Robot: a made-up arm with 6 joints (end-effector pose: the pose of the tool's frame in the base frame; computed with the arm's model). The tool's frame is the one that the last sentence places. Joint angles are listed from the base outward.
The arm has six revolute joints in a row. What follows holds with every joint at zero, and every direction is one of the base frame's. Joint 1 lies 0.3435 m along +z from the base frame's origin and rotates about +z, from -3.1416 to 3.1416 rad. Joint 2 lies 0.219 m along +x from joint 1 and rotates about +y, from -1.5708 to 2.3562 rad. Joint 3 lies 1.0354 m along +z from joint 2 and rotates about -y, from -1.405 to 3.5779 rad. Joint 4 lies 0.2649 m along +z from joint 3 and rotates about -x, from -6.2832 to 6.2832 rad. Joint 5 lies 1.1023 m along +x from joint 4 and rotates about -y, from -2.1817 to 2.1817 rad. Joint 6 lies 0.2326 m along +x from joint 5 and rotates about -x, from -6.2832 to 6.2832 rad. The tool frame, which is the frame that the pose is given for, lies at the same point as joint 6; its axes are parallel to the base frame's.
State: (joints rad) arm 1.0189 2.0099 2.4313 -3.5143 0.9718 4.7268
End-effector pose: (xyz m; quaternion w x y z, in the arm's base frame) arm 1.1183 1.9497 0.4863 0.5345 -0.5510 -0.1901 0.6120
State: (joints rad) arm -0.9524 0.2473 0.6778 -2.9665 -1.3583 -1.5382
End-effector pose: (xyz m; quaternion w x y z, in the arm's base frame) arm 0.7945 -1.0483 2.2721 0.0921 -0.7071 -0.2748 -0.6450
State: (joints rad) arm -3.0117 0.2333 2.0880 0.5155 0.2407 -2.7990
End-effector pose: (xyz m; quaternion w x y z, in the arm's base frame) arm 0.2160 0.0006 2.5382 0.8090 -0.2946 -0.4660 -0.2040
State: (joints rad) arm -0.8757 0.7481 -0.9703 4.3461 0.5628 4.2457
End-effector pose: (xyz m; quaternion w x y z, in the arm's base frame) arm 0.5197 -0.8041 -0.2149 0.3179 -0.3276 0.6783 0.5758
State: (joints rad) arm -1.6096 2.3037 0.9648 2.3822 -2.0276 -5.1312
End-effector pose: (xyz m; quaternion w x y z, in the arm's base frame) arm -0.2066 -1.6167 -1.2265 0.3992 0.1469 -0.8446 -0.3251
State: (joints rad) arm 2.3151 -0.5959 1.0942 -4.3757 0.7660 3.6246
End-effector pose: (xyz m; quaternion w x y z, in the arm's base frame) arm 0.3781 -0.6352 2.4362 0.1016 -0.4484 0.1811 -0.8694
